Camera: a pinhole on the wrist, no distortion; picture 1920 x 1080 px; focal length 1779.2 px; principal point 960.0 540.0 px. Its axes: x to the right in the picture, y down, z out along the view. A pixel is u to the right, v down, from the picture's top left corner.
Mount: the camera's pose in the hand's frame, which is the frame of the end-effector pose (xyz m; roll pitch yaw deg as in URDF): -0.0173 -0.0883 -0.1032 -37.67 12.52 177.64
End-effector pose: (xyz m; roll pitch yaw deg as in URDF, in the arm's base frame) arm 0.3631 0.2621 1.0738 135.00 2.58 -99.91
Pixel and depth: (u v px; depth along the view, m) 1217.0 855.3 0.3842
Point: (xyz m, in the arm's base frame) 0.5510 0.3880 0.7176
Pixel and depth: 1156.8 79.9 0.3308
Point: 0.4030 0.3968 0.7871
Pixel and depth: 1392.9 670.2 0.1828
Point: 0.5110 0.3403 0.9171
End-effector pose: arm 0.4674 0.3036 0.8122 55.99 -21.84 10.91
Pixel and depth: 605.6 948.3 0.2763
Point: 0.5786 0.0785 0.6149
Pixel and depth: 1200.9 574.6 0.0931
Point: 0.4850 0.2538 0.6643
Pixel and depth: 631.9 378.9 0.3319
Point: 0.5443 0.0105 0.6928
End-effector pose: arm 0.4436 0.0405 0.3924 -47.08 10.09 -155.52
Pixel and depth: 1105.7 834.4 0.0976
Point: 0.4105 0.1764 0.4888
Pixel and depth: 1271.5 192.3 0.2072
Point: 0.4735 0.1296 0.5881
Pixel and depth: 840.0 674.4 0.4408
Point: 0.3990 0.1258 0.8306
